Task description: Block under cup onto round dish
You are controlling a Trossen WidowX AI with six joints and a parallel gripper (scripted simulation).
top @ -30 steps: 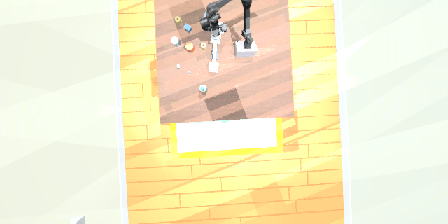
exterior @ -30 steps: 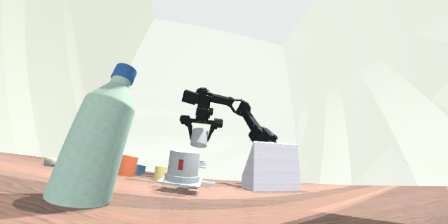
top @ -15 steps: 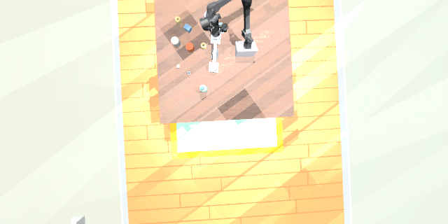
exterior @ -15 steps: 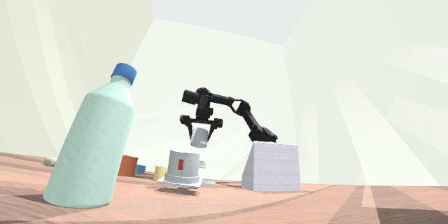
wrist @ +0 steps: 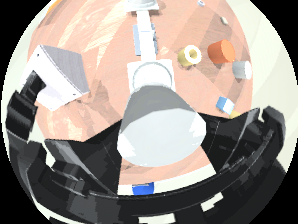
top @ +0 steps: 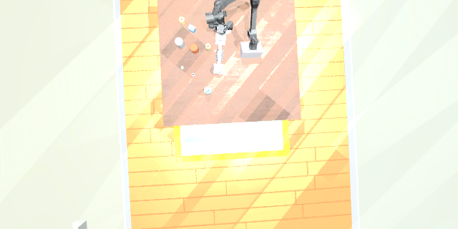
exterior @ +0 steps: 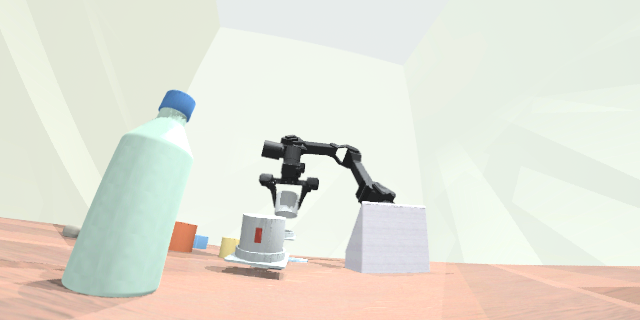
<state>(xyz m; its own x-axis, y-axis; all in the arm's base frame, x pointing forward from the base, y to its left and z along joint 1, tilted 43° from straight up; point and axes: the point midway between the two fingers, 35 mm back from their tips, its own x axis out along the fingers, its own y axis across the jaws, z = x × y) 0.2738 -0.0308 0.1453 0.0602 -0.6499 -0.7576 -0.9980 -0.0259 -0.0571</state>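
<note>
My gripper tip is 7 cm above the pale block, 4 cm to the right of it and 1 cm short of it. Also, from my gripper tip: small balance: 16 cm to the left, 13 cm below, 2 cm ahead; then round white dish: 15 cm below, 9 cm to the right, 3 cm behind; then blue-based cup: 16 cm to the right, 12 cm below, 8 cm ahead.
</note>
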